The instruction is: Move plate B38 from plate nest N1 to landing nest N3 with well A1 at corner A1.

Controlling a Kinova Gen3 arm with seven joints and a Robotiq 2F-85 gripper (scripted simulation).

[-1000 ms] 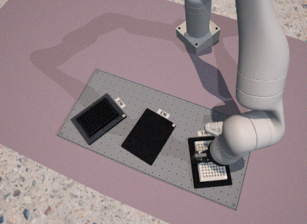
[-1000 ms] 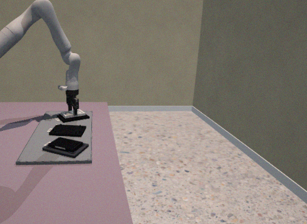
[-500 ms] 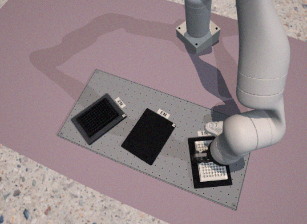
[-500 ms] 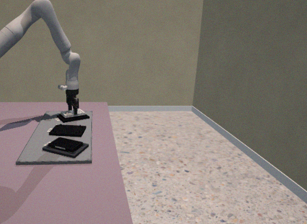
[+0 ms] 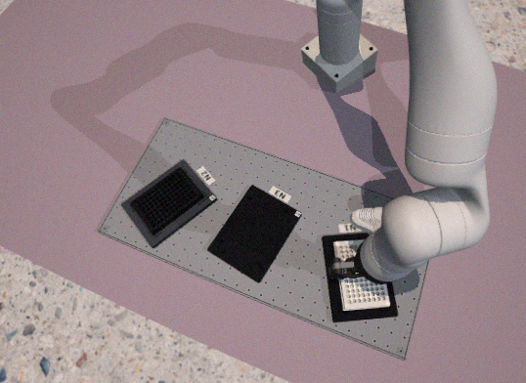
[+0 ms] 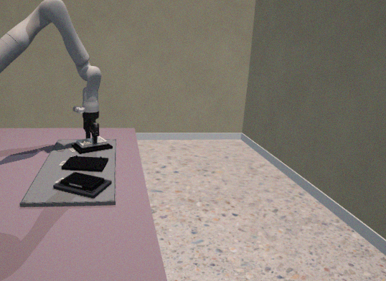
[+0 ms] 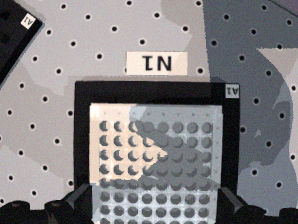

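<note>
The plate B38 lies 1 cm below my hand. The rest, counted from my hand: N1 label: 9 cm behind, 4 cm to the right, 4 cm below; A1 corner mark: 8 cm behind, 15 cm to the right, 2 cm below; plate nest N1: 3 cm below.
</note>
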